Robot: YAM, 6 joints.
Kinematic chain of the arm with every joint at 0, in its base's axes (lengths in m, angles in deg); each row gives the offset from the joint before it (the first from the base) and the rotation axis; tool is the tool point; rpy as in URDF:
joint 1: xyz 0 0 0.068 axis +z
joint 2: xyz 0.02 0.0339 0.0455 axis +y
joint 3: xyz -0.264 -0.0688 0 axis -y
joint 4: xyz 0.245 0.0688 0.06 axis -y
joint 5: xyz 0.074 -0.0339 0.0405 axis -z
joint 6: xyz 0.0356 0 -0.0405 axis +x
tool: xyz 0 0 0 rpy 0 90 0
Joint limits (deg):
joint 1: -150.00..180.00
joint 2: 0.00..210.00
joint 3: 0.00..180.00
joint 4: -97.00..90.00
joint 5: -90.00..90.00
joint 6: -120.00..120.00
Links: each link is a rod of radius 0.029 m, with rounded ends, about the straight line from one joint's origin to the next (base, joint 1, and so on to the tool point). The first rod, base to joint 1, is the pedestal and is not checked.
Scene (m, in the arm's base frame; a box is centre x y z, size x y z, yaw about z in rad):
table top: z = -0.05
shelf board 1: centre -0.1 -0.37 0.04 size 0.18 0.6 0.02 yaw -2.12
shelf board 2: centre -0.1 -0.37 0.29 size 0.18 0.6 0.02 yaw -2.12
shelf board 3: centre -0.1 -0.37 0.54 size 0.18 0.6 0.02 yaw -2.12
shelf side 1: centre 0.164 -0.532 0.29 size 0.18 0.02 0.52 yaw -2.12
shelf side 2: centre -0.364 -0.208 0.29 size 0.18 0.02 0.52 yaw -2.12
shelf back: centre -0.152 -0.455 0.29 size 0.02 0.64 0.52 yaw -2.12
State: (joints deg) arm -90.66 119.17 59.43 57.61 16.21 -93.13
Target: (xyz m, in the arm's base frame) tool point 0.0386 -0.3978 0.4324
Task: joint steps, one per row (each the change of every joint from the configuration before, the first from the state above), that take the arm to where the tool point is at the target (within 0.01 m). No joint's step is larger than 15 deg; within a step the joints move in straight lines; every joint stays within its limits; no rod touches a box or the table.
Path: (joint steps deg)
1: 8.32 -10.32 -13.37 1.69 -0.33 0.00
2: 8.33 -10.31 -13.38 1.69 -0.32 0.00
3: 8.32 -10.32 -13.37 1.69 -0.33 0.00
4: -0.79 -2.25 14.50 0.97 -0.27 0.00
5: -0.79 -2.25 14.51 0.98 -0.27 0.00
6: -0.79 -2.25 14.51 0.97 -0.26 0.00
7: -7.54 9.67 10.36 -2.27 0.20 0.00
8: -7.55 9.67 10.36 -2.28 0.21 0.00

